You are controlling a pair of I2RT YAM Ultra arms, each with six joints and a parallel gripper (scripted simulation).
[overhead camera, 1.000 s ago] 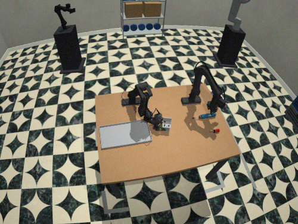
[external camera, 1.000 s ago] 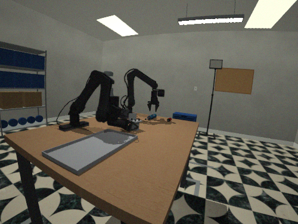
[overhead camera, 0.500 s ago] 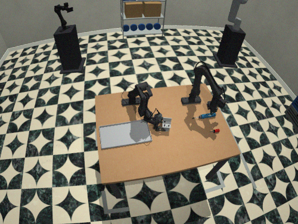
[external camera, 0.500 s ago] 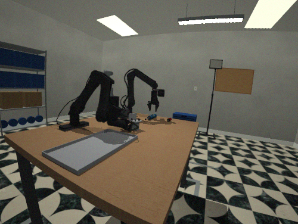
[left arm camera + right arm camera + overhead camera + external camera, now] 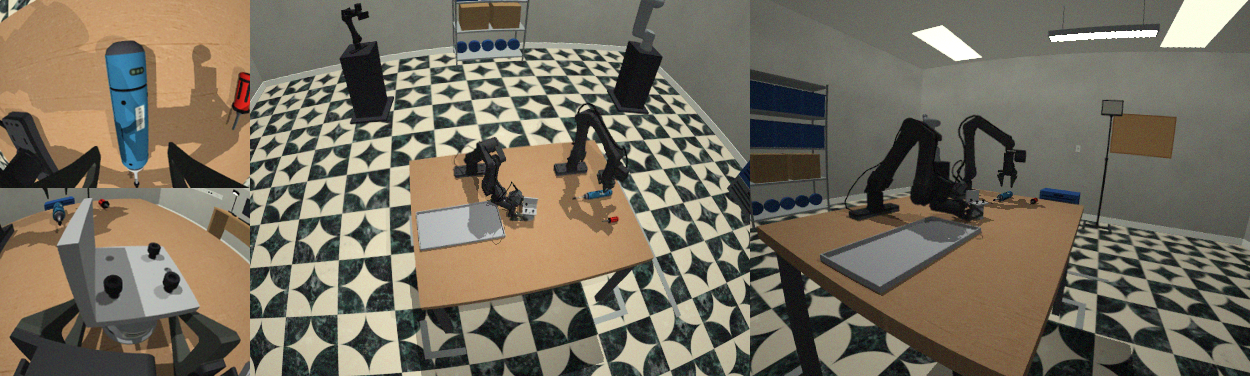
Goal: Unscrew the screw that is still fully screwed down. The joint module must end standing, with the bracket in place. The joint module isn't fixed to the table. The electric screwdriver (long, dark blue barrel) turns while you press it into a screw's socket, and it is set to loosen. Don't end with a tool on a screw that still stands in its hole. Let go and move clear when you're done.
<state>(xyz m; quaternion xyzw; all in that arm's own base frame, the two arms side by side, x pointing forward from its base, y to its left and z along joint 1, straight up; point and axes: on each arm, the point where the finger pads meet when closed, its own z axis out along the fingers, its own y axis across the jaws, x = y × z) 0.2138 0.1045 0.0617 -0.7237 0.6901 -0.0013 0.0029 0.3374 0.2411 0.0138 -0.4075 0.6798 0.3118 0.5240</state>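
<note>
Now: the grey l-shaped bracket 5 cm above my right hand. The rest, counted from my right hand: red-handled screwdriver 6 cm ahead, 45 cm to the left, 1 cm below; then screw 9 cm behind, 27 cm to the left; then grey tray 5 cm ahead, 35 cm to the right, 2 cm below.
</note>
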